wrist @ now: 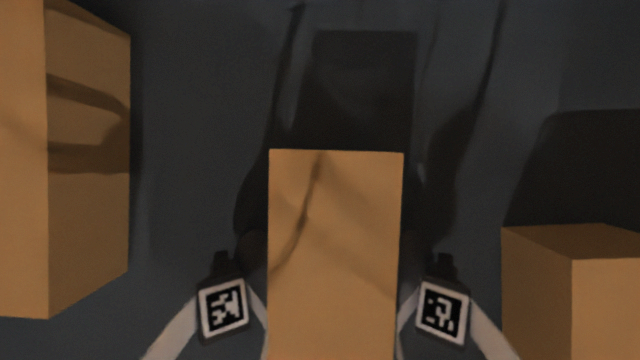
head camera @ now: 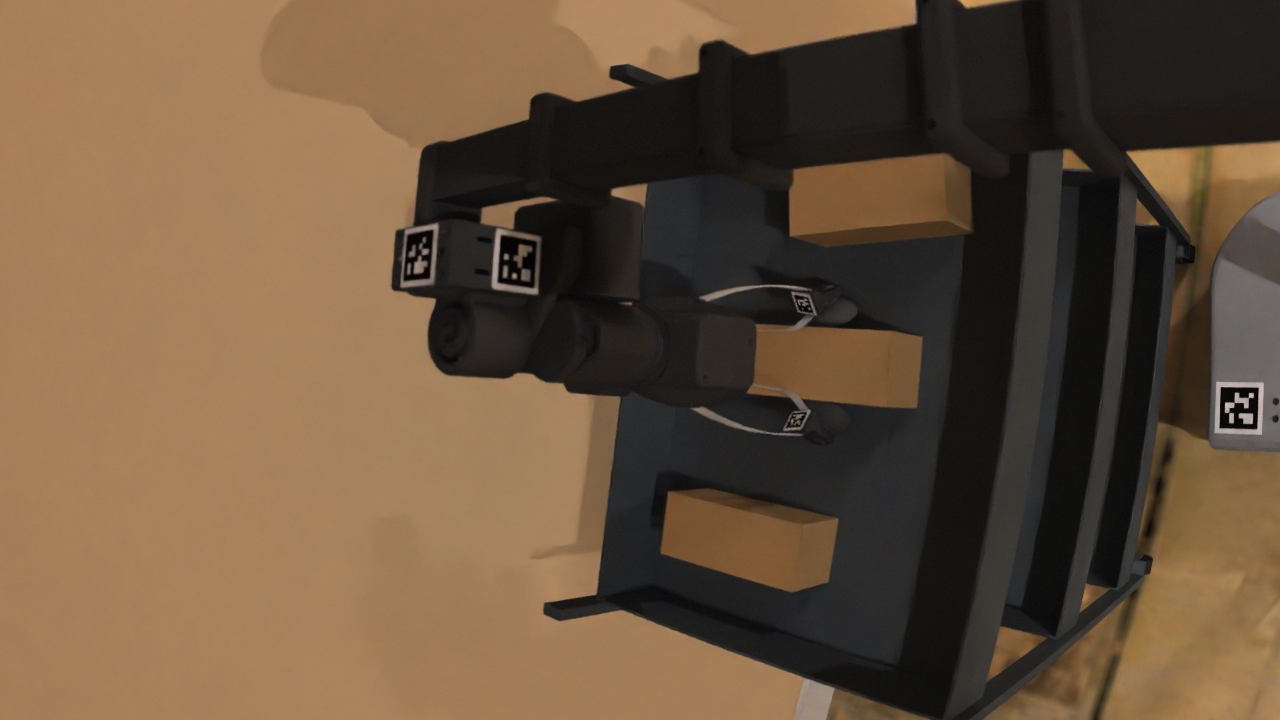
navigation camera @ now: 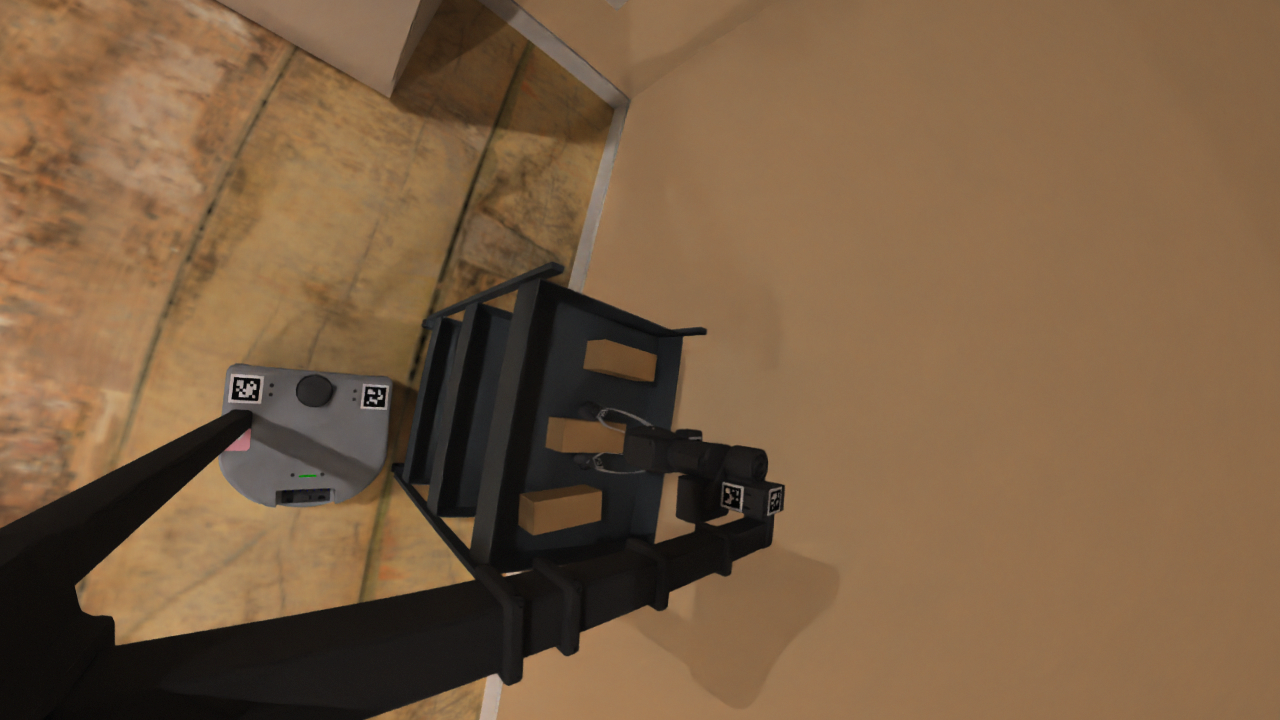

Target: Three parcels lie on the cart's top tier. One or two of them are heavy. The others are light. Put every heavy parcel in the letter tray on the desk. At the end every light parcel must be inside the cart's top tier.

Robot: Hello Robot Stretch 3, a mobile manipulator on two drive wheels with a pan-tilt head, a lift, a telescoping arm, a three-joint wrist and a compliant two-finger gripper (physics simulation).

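Places are measured from the robot's base along level axes (x left, y back, z up), in centimetres.
Pixels of known places: robot's base, origin of its link: [navigation camera: 315, 389].
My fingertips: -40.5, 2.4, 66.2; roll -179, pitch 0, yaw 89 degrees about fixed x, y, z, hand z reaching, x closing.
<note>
Ahead of a thing's pixels: the offset from my fingertips to its top centre, as dx, dy, dz. "pt": to the spot under its first point.
The cart {pt +16.4, -5.4, +6.1} [head camera: 1006, 447] [navigation camera: 508, 402] has three cardboard parcels on its top tier. The middle parcel {+0.4, -0.2, +5.3} [head camera: 863, 365] [navigation camera: 571, 435] [wrist: 335, 210] lies between my fingers. My gripper [head camera: 834, 367] [navigation camera: 586, 437] [wrist: 333, 257] reaches down into the tier and is shut on this parcel, with one fingertip against each long side. A second parcel {+4.8, +12.0, +5.3} [head camera: 877, 198] [navigation camera: 562, 510] [wrist: 22, 175] lies on the arm's side, at the left in the wrist view. The third parcel {-6.2, -13.7, +5.3} [head camera: 742, 541] [navigation camera: 619, 360] [wrist: 607, 310] lies on the other side. The letter tray and desk are not recognisable in these views.
My telescoping arm [head camera: 841, 102] [navigation camera: 429, 617] crosses above the cart's end. My base [head camera: 1248, 331] [navigation camera: 308, 434] stands beside the cart. A wall [head camera: 223, 402] [navigation camera: 984, 268] rises behind it. A pale boxy object [navigation camera: 331, 35] stands at the upper left in the navigation view.
</note>
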